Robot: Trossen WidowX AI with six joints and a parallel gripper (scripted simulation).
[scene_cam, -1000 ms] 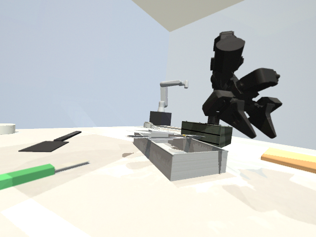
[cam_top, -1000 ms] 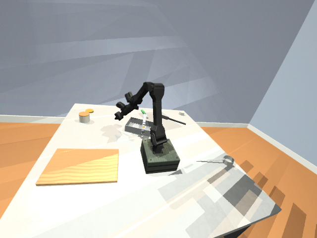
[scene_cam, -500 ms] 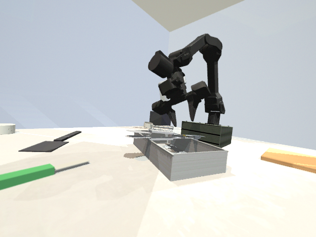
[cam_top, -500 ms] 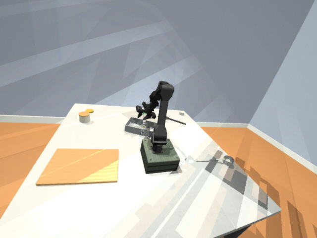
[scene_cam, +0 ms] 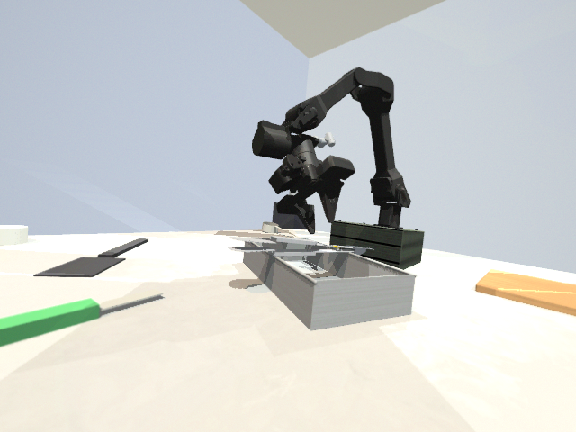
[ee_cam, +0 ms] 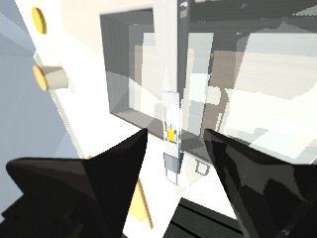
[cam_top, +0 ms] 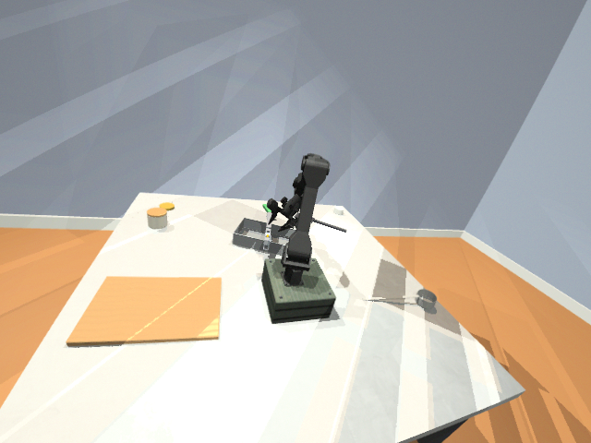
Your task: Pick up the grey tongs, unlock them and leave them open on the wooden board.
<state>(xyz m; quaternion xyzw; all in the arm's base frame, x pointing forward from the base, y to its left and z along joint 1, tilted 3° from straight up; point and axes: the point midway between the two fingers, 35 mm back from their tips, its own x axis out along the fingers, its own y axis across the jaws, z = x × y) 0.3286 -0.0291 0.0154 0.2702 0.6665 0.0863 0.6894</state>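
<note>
My gripper tip is now 2 cm past the yellow lock piece, 3 cm to the right of it and 3 cm above it. The rest, counted from my gripper tip: grey roasting tin: 3 cm ahead, 7 cm below; black spatula: 25 cm ahead, 34 cm to the right, 9 cm below; green-handled tool: 33 cm ahead, 7 cm to the right, 9 cm below.
</note>
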